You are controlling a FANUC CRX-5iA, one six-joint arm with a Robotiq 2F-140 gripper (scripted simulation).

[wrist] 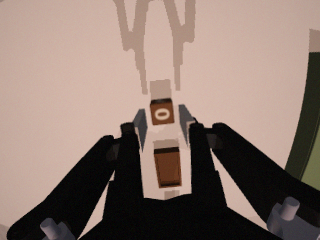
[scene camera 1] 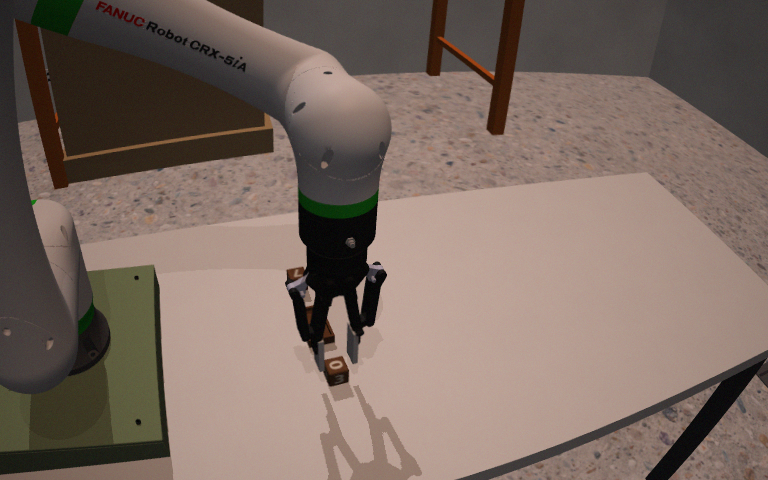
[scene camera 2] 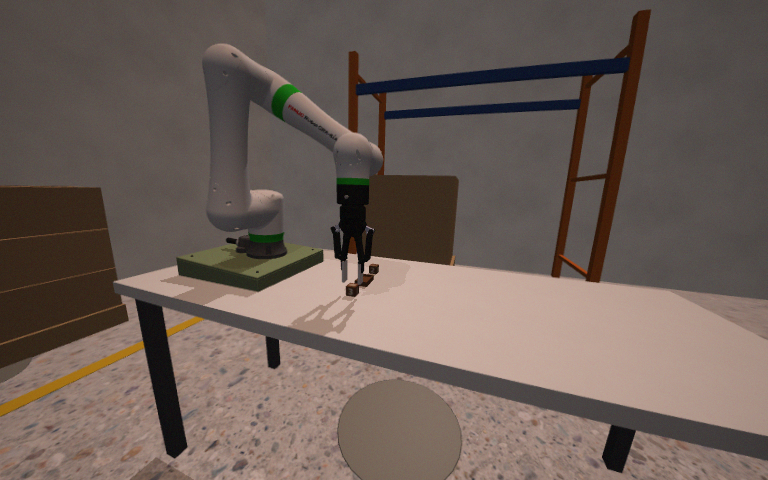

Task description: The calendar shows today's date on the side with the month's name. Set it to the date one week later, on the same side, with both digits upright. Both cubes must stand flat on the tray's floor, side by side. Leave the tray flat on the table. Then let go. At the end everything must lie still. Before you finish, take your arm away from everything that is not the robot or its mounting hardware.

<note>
The pictures show: my gripper and a brown calendar tray.
My gripper also shows in the wrist view and in scene camera 2.
</note>
